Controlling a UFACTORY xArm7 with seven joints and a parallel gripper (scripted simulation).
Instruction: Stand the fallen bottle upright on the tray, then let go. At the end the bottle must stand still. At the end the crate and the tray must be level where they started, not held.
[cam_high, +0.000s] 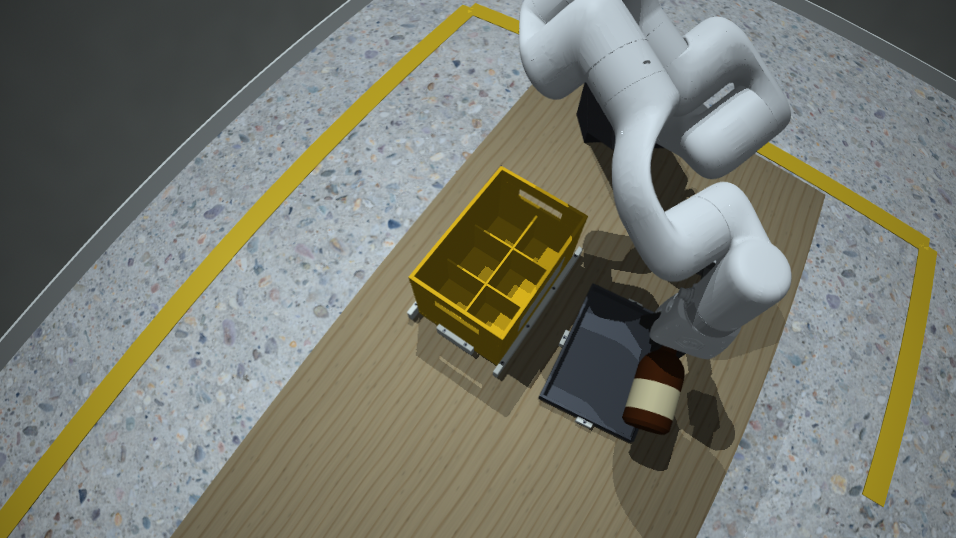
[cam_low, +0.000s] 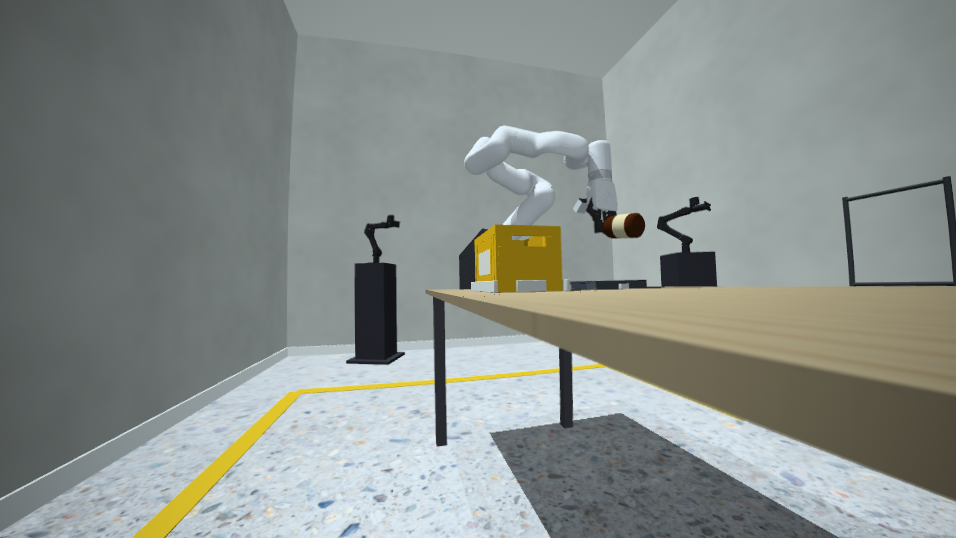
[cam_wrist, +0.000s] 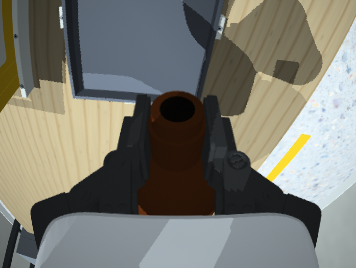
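My gripper is now 5 cm short of the brown bottle, 3 cm to the right of it and 1 cm above it. Also, from my hand: dark grey tray (19 cm below, 4 cm to the right, 2 cm ahead); yellow crate (30 cm to the right, 12 cm below, 10 cm ahead).
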